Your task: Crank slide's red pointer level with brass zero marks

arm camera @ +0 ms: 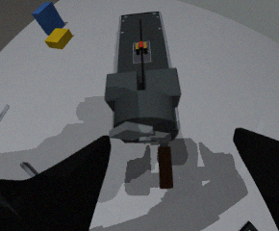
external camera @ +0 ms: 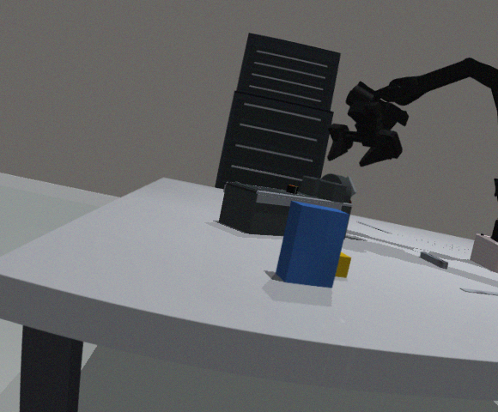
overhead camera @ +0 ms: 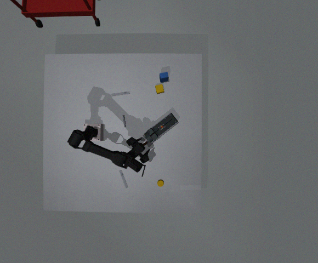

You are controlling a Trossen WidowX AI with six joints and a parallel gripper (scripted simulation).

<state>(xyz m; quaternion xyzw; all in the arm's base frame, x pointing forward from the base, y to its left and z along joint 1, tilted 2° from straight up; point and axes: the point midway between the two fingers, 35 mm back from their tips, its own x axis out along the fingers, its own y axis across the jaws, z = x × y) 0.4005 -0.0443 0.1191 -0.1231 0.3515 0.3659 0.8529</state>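
The brown crank handle lies 1 cm behind my gripper tip, 1 cm to the right of it and 9 cm below it. The rest, counted from my gripper tip: red pointer (10 cm ahead, 14 cm to the left, 7 cm below); black hex key (21 cm to the right, 15 cm below); yellow block (4 cm ahead, 44 cm to the left, 14 cm below).
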